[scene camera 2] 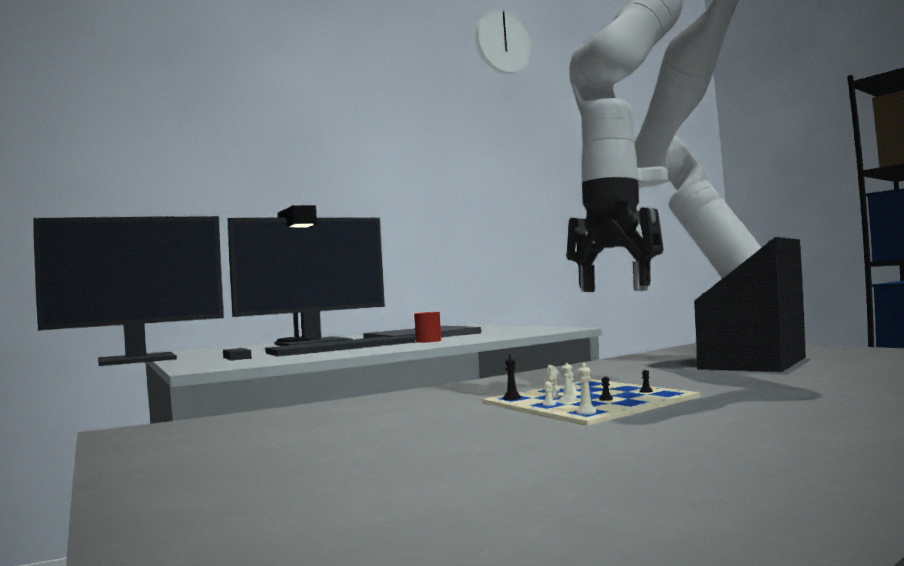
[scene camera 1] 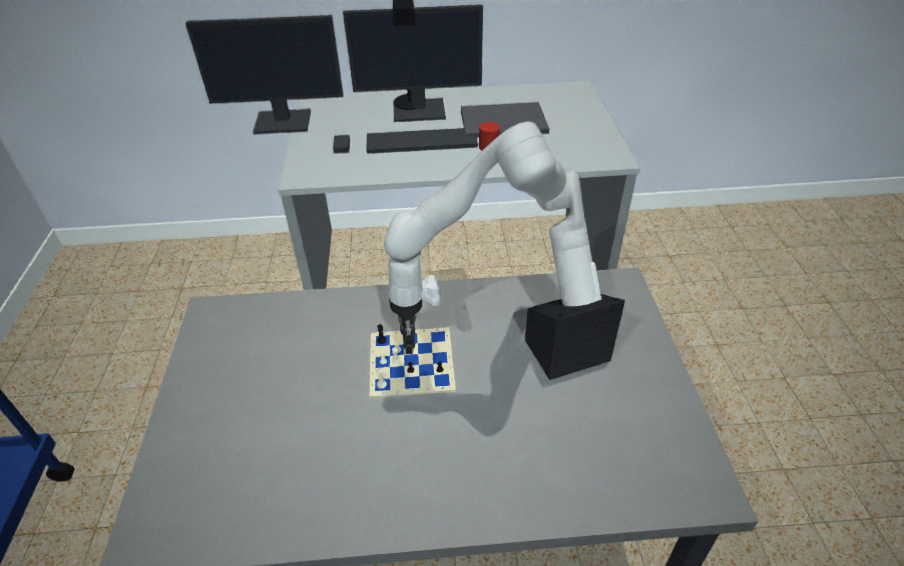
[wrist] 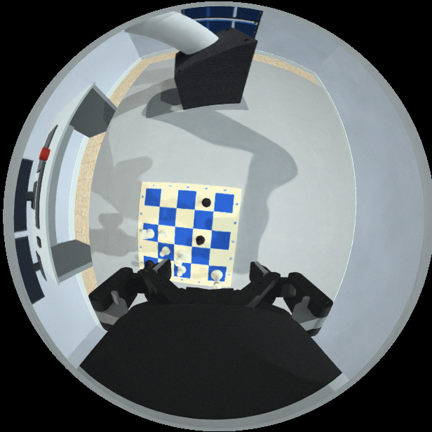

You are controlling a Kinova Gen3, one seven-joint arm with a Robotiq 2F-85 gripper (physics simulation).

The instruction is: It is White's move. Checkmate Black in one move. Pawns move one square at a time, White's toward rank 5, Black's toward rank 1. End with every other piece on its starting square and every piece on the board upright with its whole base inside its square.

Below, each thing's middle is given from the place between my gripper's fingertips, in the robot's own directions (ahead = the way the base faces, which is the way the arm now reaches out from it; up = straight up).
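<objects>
Relative to the chessboard (scene camera 1: 433, 345), my gripper is 60 mm to the left, 10 mm past and 150 mm above.
</objects>
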